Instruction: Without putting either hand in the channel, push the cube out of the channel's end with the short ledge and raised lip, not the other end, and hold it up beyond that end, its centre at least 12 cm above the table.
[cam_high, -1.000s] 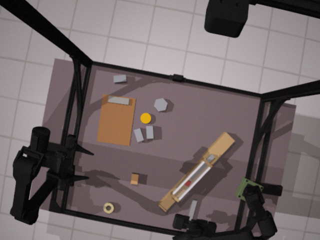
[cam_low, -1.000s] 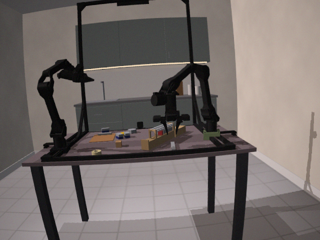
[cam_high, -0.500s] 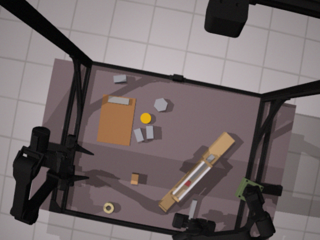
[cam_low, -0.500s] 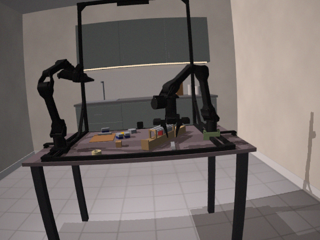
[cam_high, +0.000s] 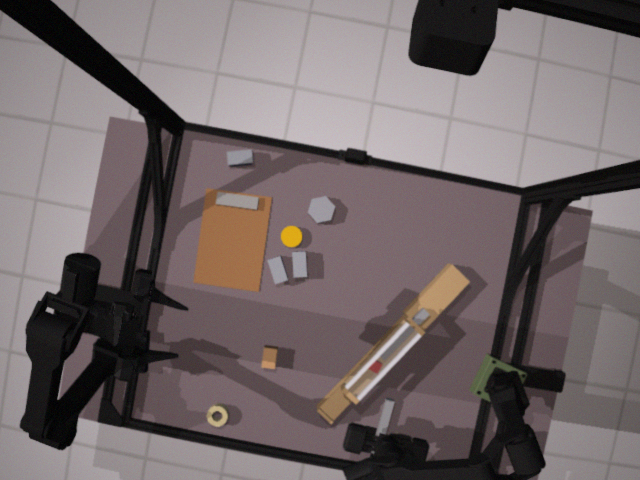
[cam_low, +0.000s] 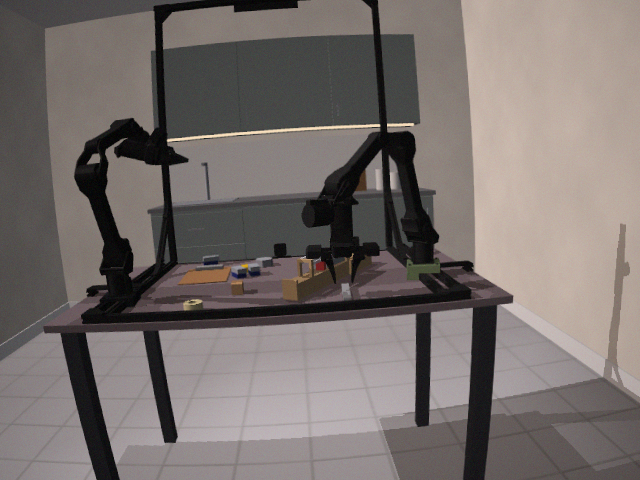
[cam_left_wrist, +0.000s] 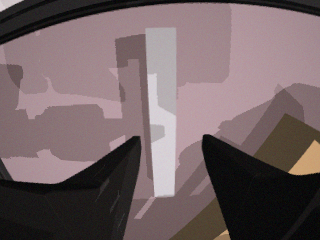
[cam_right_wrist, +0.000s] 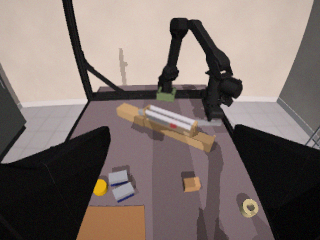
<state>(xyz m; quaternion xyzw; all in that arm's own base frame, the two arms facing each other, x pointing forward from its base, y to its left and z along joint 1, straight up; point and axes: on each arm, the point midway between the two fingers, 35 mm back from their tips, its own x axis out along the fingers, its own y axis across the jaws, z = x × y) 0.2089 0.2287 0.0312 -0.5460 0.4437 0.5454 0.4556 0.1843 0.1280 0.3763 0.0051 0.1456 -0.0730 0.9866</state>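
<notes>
My left hand is 190 mm past the tan channel, 20 mm to the left of it and 20 mm above it. The rest, counted from my left hand: yellow disc (450 mm behind, 250 mm to the right, 70 mm below); then small tan block (280 mm to the right, 160 mm behind, 60 mm below); then grey hexagon (520 mm behind, 190 mm to the right, 60 mm below).
</notes>
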